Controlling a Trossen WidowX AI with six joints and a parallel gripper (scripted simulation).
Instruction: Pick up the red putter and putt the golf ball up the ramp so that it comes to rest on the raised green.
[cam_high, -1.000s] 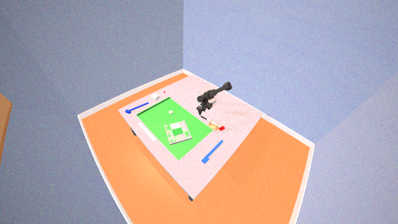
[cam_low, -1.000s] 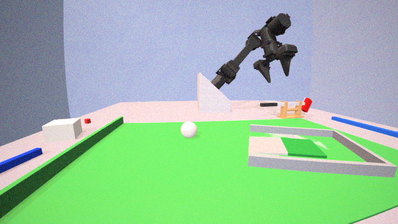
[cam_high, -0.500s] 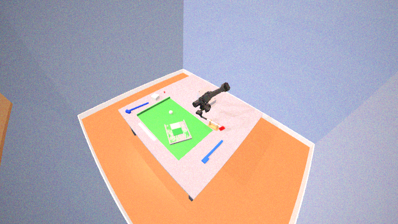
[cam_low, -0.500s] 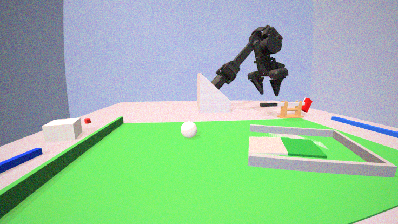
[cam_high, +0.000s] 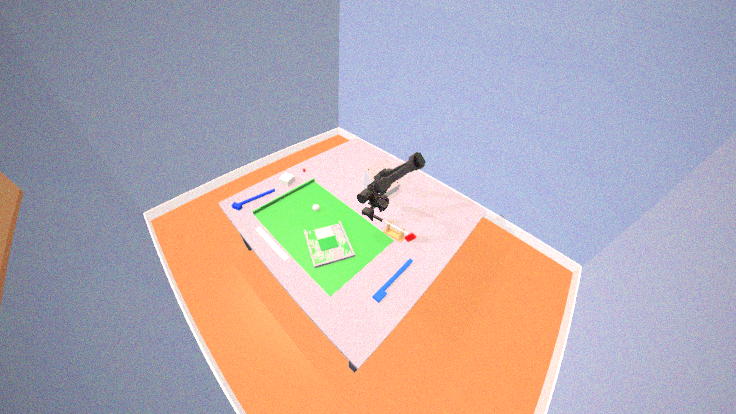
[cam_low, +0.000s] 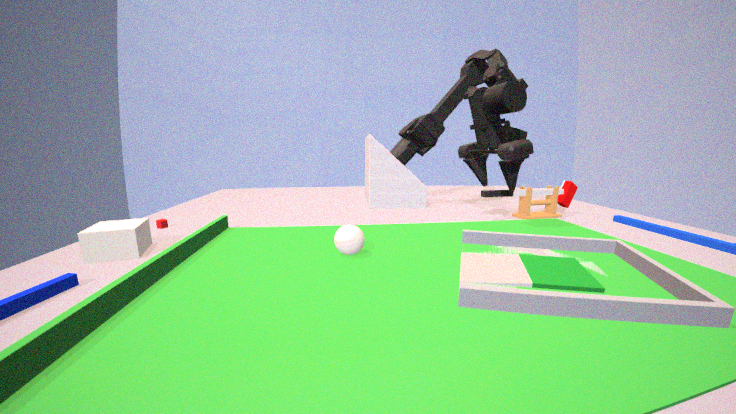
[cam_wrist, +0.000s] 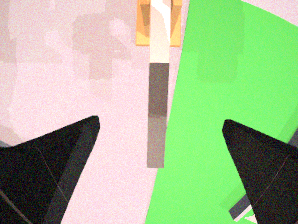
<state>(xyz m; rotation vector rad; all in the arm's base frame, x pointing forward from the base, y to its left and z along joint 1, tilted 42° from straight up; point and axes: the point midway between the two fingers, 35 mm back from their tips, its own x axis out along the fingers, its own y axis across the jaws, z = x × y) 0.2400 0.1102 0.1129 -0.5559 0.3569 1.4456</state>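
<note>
Right now my gripper tip is 10 mm past the red putter, 110 mm to the right of it and 20 mm above it. Round my gripper tip: wooden stand (10 mm behind, 130 mm to the left, 40 mm below); white golf ball (160 mm ahead, 350 mm to the right, 50 mm below); bright green mat (240 mm ahead, 230 mm to the right, 70 mm below).
</note>
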